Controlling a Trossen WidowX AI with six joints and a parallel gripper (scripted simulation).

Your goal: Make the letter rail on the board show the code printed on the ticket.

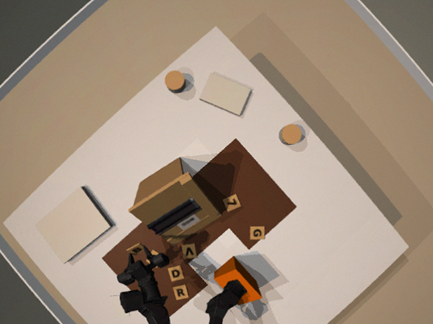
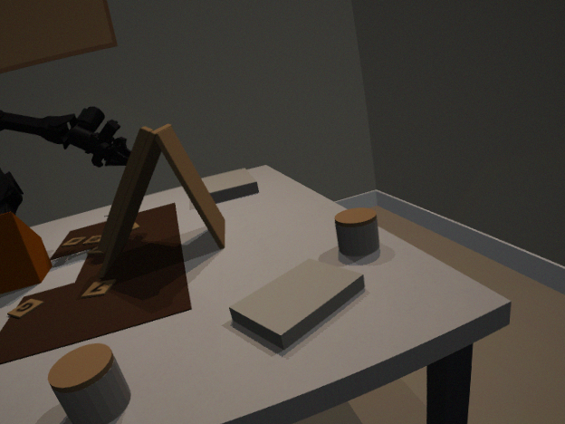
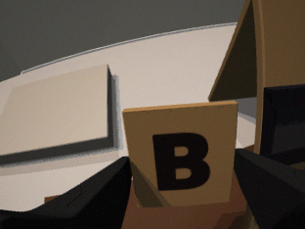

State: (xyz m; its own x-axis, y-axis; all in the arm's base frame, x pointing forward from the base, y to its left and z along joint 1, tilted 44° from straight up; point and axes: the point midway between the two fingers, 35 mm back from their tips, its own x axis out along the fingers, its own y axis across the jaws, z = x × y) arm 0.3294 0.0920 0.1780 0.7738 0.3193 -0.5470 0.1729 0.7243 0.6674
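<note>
Now: gripper tip 190 mm to the left of the white ticket, 110 mm above it and 50 mm past it. From my gripper tip the other things lie so: brown mat: 200 mm below, 180 mm to the right, 150 mm behind; then pale card: 300 mm to the left, 200 mm below, 160 mm behind; then flat slab: 630 mm to the right, 260 mm ahead, 190 mm below.
</note>
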